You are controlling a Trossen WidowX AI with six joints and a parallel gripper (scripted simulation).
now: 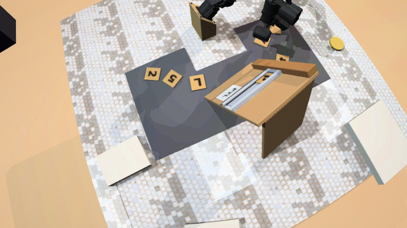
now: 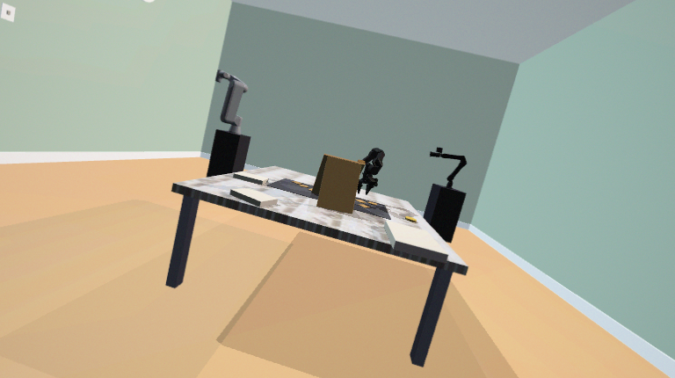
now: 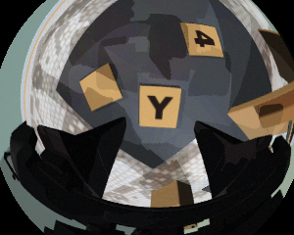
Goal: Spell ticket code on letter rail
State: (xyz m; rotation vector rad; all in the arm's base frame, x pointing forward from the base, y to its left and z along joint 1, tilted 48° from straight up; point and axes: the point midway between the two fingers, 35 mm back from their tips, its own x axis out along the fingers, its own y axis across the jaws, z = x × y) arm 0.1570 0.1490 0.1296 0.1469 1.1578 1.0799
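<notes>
Right now the Y tile is 5 cm below my gripper tip. Round my gripper tip: 4 tile (12 cm ahead, 2 cm to the left, 5 cm below); then blank tile (3 cm behind, 9 cm to the left, 5 cm below); then dark mat (5 cm ahead, 20 cm to the right, 5 cm below).
</notes>
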